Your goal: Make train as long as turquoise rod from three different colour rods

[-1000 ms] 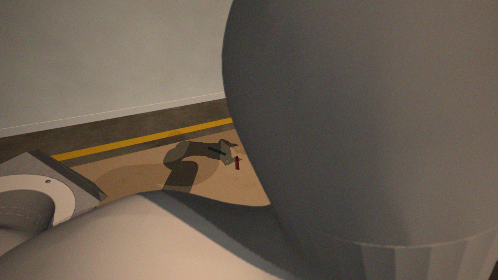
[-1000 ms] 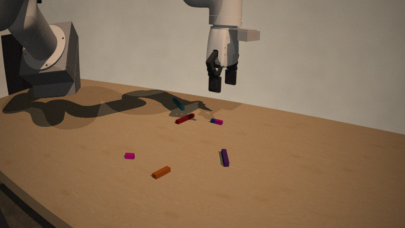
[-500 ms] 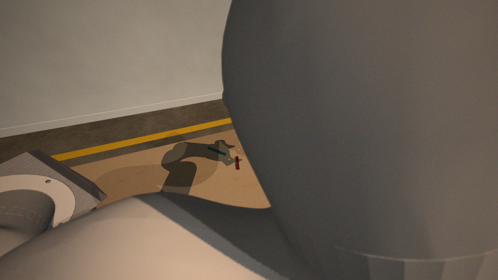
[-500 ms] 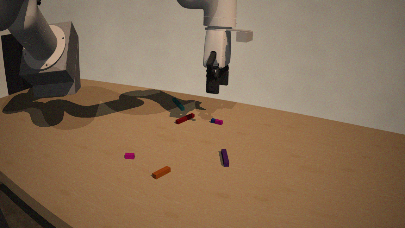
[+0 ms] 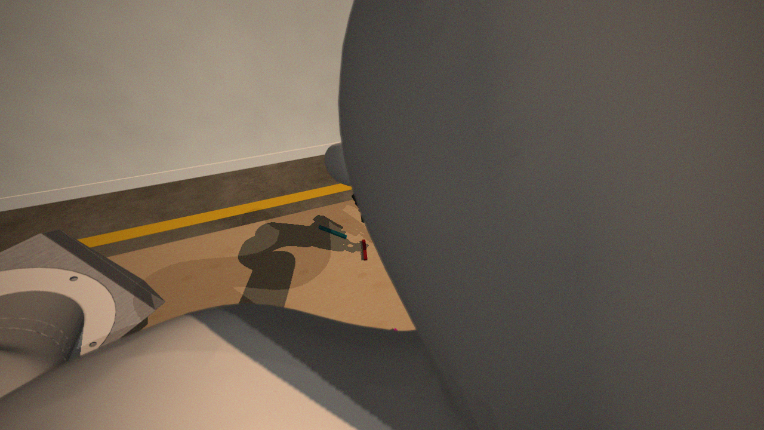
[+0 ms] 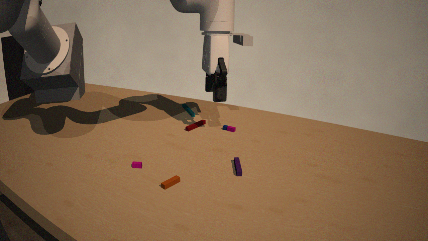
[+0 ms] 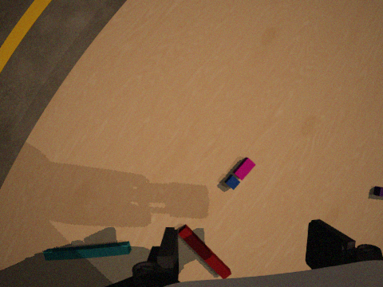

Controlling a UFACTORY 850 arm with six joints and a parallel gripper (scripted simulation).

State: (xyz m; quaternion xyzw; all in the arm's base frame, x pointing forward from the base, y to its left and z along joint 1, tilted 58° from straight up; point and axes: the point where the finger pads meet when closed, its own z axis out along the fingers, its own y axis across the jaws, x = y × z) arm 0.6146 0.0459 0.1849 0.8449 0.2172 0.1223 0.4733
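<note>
Now: the red rod 5 cm behind my hand, 1 cm to the left of it and 9 cm below it. From my hand the other things lie so: purple rod: 6 cm ahead, 20 cm to the right, 9 cm below; then turquoise rod: 9 cm behind, 13 cm to the left, 9 cm below; then blue rod: 3 cm ahead, 9 cm below.
</note>
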